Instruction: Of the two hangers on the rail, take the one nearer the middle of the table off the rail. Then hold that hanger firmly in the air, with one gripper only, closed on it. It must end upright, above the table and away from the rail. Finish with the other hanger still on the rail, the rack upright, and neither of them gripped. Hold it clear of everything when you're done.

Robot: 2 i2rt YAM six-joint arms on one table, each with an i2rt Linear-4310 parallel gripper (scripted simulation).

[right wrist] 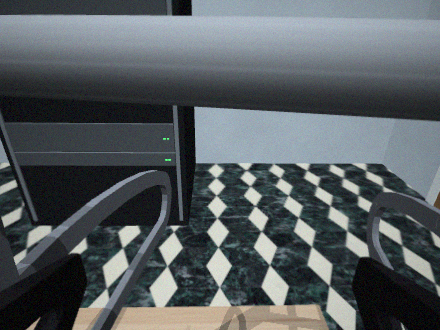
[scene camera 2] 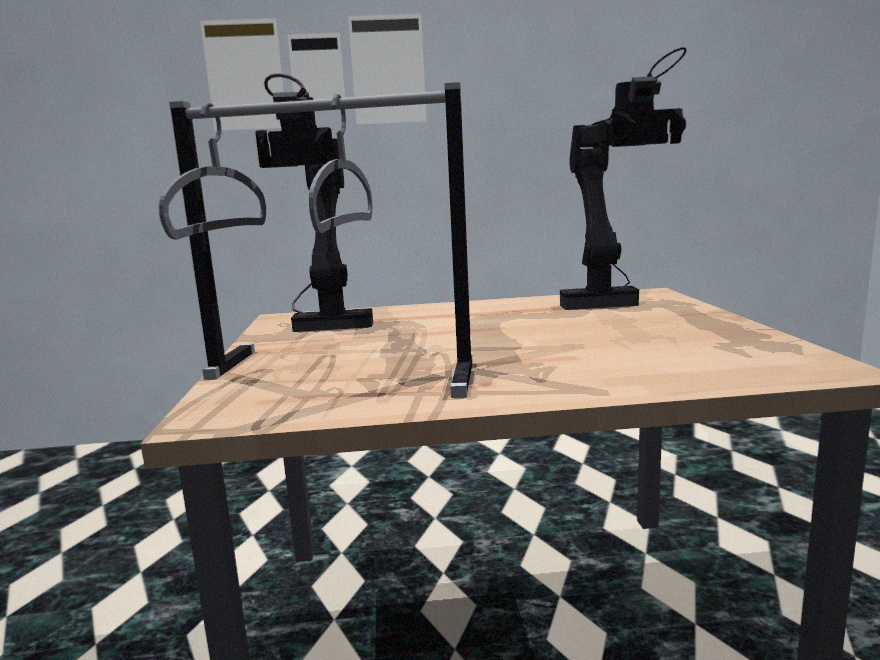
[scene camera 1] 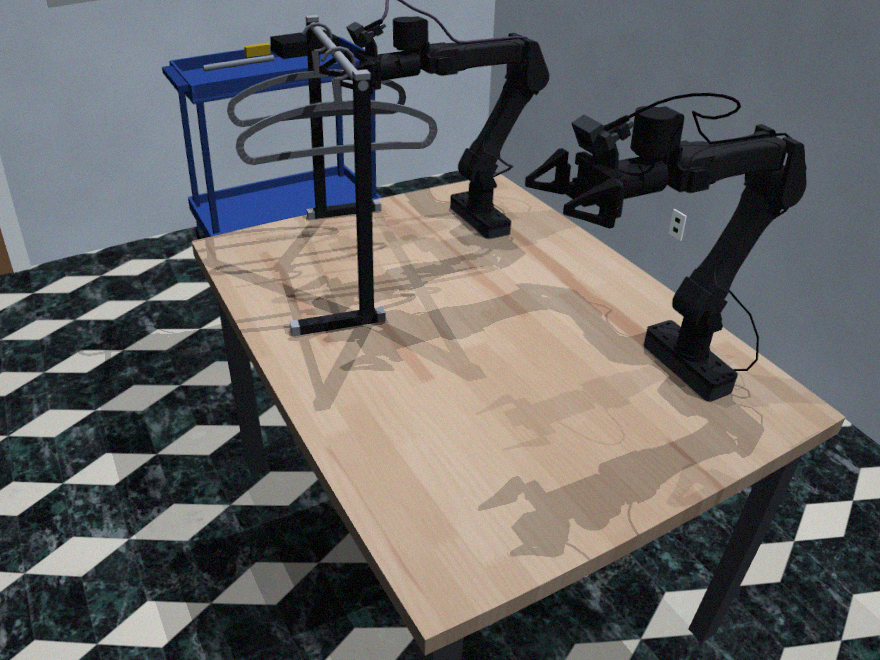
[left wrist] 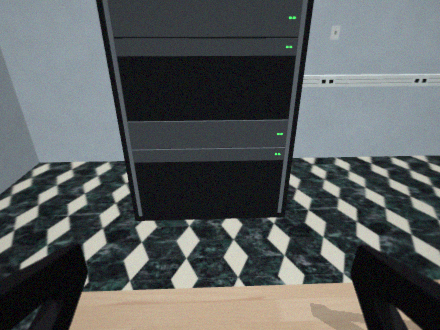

Scene:
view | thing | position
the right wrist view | my right gripper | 220, 269
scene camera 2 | my left gripper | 660, 125
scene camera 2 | my right gripper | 288, 146
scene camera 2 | hanger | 320, 227
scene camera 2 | black rack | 182, 114
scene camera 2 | hanger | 215, 169
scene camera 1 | my left gripper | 544, 195
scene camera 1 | my right gripper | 327, 75
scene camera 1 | hanger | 337, 103
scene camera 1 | black rack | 367, 313
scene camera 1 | hanger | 249, 91
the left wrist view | my left gripper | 218, 258

